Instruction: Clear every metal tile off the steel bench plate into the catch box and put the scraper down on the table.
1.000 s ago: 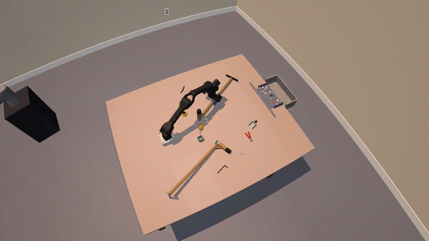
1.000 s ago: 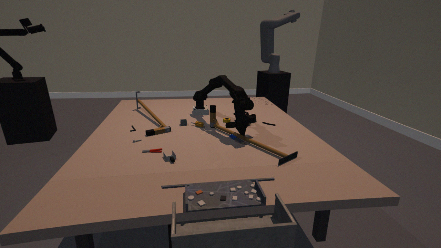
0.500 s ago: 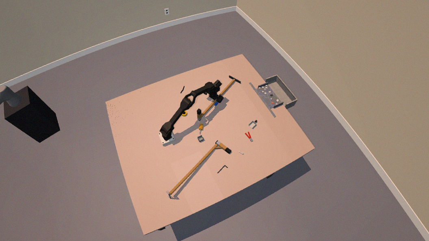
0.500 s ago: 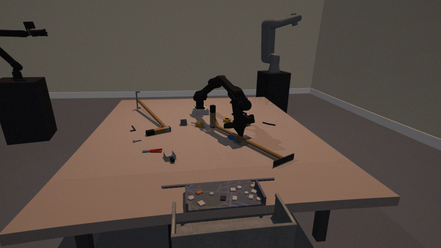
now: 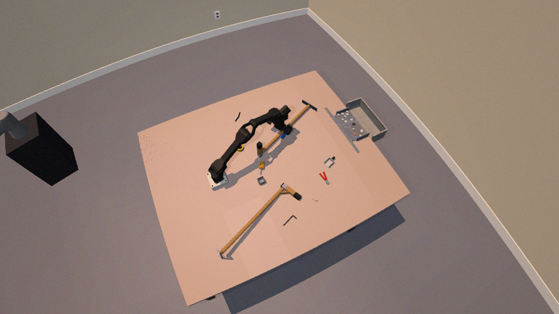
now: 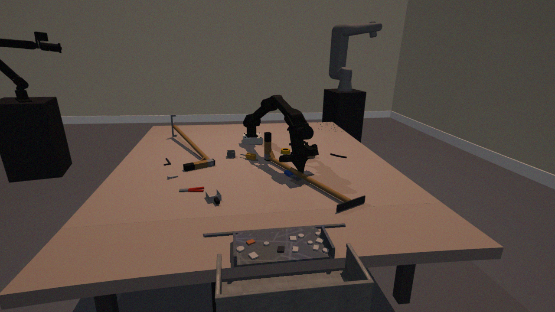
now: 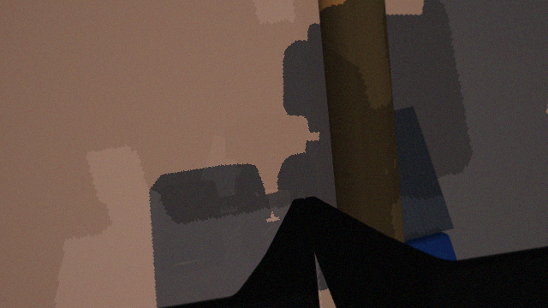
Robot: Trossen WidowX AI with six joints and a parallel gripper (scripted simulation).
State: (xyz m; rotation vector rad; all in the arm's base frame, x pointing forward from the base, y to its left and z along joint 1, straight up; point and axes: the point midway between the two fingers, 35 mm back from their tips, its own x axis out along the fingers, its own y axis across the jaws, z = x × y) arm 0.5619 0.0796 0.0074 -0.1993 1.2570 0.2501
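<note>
Now: gripper tip 4 cm to the left of the blue-handled putty knife. The rest, counted from my gripper tip: yellow tape roll: 32 cm behind, 4 cm to the left; wood block: 24 cm behind, 14 cm to the left; long scraper: 3 cm ahead, 1 cm to the right, 5 cm above.
</note>
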